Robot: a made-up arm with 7 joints.
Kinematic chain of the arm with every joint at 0, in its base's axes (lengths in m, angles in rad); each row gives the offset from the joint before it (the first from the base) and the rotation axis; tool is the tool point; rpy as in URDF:
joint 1: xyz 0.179 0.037 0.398 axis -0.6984 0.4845 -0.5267
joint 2: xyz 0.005 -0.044 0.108 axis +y
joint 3: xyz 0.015 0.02 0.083 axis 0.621 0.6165 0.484
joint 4: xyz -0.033 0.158 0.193 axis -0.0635 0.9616 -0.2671
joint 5: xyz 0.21 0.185 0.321 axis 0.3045 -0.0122 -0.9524
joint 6: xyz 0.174 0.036 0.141 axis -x
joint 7: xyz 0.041 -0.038 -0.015 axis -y
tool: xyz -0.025 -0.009 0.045 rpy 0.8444 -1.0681 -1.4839
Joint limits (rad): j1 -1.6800..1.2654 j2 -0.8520..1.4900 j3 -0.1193..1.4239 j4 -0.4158..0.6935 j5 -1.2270..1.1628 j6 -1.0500..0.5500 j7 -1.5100..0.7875
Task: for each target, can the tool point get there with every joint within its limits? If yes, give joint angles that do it. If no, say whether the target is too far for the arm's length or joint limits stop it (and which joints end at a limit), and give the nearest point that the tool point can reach.
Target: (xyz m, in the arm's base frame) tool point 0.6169 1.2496 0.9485
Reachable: no: too far | nearest point 0.5449 1.0076 0.8518 | short by 0.270 m
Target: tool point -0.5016 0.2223 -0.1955
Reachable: no: joint limits stop it (at a limit: joint 1, joint 2, joint 3, joint 4, joint 6, joint 7) | nearest point 0.0118 -0.0993 -0.1211 | short by 0.610 m
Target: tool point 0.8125 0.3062 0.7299
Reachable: yes | joints -0.4055 0.5421 0.9650 0.3077 0.4842 -0.6463 0.5101
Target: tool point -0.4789 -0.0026 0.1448
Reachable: no: joint limits stop it (at a limit: joint 1, joint 2, joint 3, joint 4, joint 5, joint 6, joint 7) | nearest point -0.0111 -0.1556 -0.0218 | short by 0.520 m
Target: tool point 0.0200 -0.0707 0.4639
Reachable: no: joint limits stop it (at a limit: joint 1, joint 2, joint 4, joint 5, joint 7) | nearest point 0.0455 -0.2456 0.0620 | short by 0.439 m
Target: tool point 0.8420 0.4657 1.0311
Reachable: yes | joints -0.1258 0.3771 0.2755 0.1884 -0.6606 0.2699 -0.8985
